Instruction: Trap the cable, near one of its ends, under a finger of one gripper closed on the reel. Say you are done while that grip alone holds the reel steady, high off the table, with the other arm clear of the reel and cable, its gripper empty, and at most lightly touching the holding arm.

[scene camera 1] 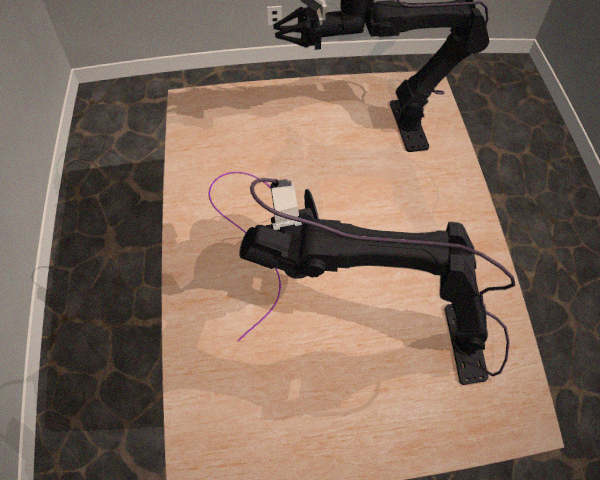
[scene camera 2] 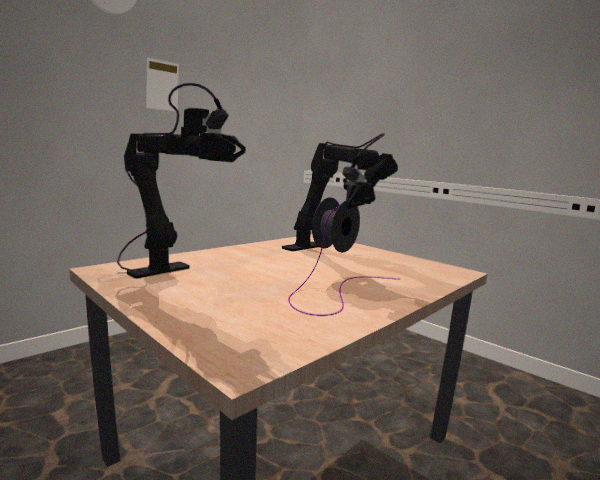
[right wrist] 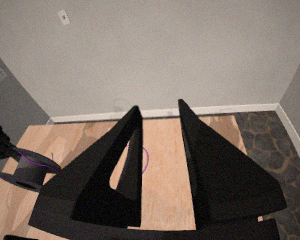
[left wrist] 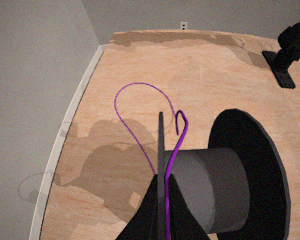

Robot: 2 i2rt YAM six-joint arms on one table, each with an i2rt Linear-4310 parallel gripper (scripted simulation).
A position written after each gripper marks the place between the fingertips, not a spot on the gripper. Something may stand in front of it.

Observation:
In view: the left gripper [scene camera 2: 346,207], the right gripper [scene camera 2: 240,149] and a black reel [scene camera 2: 342,227].
The black reel is seen too in the left wrist view [left wrist: 243,182]. The left gripper also shows in the left wrist view [left wrist: 164,179]. The right gripper is seen too in the right wrist view [right wrist: 159,108].

